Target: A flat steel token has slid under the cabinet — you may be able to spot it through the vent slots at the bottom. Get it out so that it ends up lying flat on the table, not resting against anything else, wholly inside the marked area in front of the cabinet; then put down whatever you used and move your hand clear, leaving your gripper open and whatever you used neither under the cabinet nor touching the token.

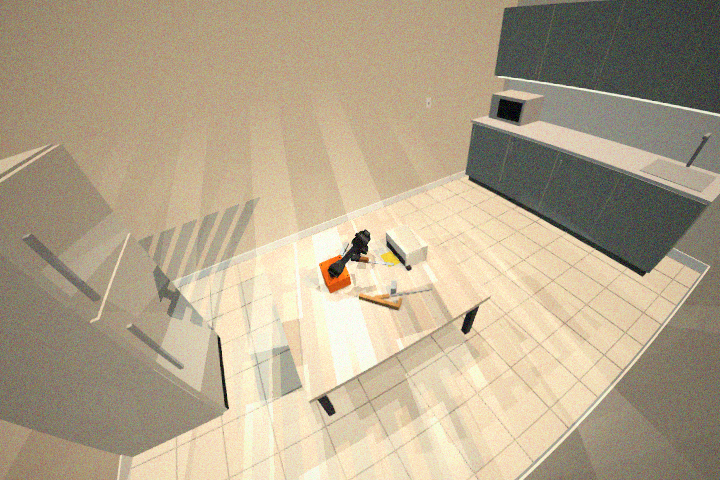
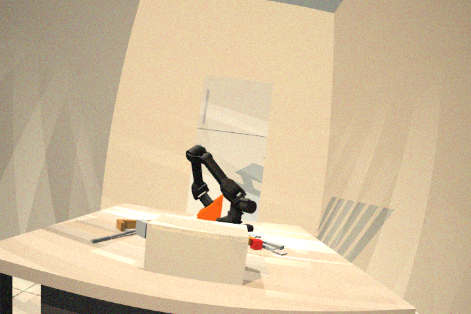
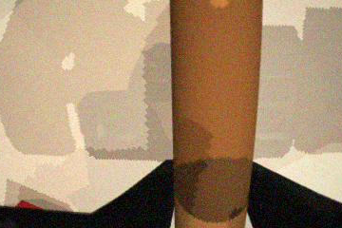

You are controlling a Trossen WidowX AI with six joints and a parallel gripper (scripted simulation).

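Now: gripper tip 30 mm short of the red cube, 110 mm to the right of it and 10 mm below it. Round my gripper tip: yellow-orange block 100 mm behind, 50 mm to the left, 10 mm above; then grey bar 50 mm behind, 180 mm to the left; then small grey block 60 mm ahead, 400 mm to the right, 20 mm above.
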